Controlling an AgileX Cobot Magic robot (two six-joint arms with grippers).
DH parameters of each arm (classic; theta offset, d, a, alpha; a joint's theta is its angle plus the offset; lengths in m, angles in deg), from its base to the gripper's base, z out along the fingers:
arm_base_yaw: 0 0.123 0 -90
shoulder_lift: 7.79 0 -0.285 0
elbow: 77.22 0 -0.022 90
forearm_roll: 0 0.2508 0 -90
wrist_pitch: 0 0 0.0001 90
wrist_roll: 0 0.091 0 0
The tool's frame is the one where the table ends.
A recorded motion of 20 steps. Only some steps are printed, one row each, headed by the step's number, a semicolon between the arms.
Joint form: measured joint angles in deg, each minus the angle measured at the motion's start. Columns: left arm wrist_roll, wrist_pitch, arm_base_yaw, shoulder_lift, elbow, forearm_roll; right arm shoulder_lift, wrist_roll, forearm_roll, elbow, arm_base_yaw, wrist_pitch.
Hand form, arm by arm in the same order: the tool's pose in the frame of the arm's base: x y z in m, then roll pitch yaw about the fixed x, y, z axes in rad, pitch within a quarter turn. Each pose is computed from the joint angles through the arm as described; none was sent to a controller.
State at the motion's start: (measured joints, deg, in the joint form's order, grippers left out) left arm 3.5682 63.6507 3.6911 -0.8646 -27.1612 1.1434; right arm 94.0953 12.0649 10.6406 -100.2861 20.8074 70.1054
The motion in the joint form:
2: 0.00 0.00 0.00 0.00 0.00 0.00; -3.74 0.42 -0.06 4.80 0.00 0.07
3: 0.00 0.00 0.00 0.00 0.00 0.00; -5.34 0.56 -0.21 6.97 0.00 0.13
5: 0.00 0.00 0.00 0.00 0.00 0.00; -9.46 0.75 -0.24 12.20 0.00 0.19
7: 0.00 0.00 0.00 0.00 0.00 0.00; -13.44 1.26 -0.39 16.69 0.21 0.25
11: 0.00 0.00 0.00 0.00 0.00 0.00; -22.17 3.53 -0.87 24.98 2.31 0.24
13: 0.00 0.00 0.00 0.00 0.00 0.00; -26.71 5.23 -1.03 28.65 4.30 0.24
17: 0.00 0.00 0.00 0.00 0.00 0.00; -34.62 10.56 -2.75 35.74 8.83 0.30
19: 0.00 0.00 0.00 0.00 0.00 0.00; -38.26 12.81 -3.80 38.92 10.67 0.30
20: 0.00 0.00 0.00 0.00 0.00 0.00; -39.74 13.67 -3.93 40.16 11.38 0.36
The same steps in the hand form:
2: -0.0065 0.0012 0.2660 3.0046 1.0307 3.0674; 0.3015 0.1314 0.3934 2.8203 0.4587 -3.0882
3: -0.0065 0.0012 0.2660 3.0046 1.0307 3.0674; 0.2940 0.1283 0.3915 2.8256 0.4482 -3.0882
5: -0.0065 0.0012 0.2660 3.0046 1.0307 3.0674; 0.2745 0.1209 0.3874 2.8316 0.4280 -3.0884
7: -0.0065 0.0012 0.2660 3.0046 1.0307 3.0674; 0.2554 0.1145 0.3849 2.8339 0.4166 -3.0917
11: -0.0065 0.0012 0.2660 3.0046 1.0307 3.0674; 0.2118 0.1062 0.3826 2.8230 0.4146 -3.0952
13: -0.0065 0.0012 0.2660 3.0046 1.0307 3.0674; 0.1884 0.1041 0.3820 2.8073 0.4202 -3.0929
17: -0.0065 0.0012 0.2660 3.0046 1.0307 3.0674; 0.1487 0.0981 0.3730 2.7917 0.4135 -3.1052
19: -0.0065 0.0012 0.2660 3.0046 1.0307 3.0674; 0.1323 0.0930 0.3676 2.7886 0.4157 -3.1113
20: -0.0065 0.0012 0.2660 3.0046 1.0307 3.0674; 0.1257 0.0910 0.3654 2.7828 0.4143 -3.1145

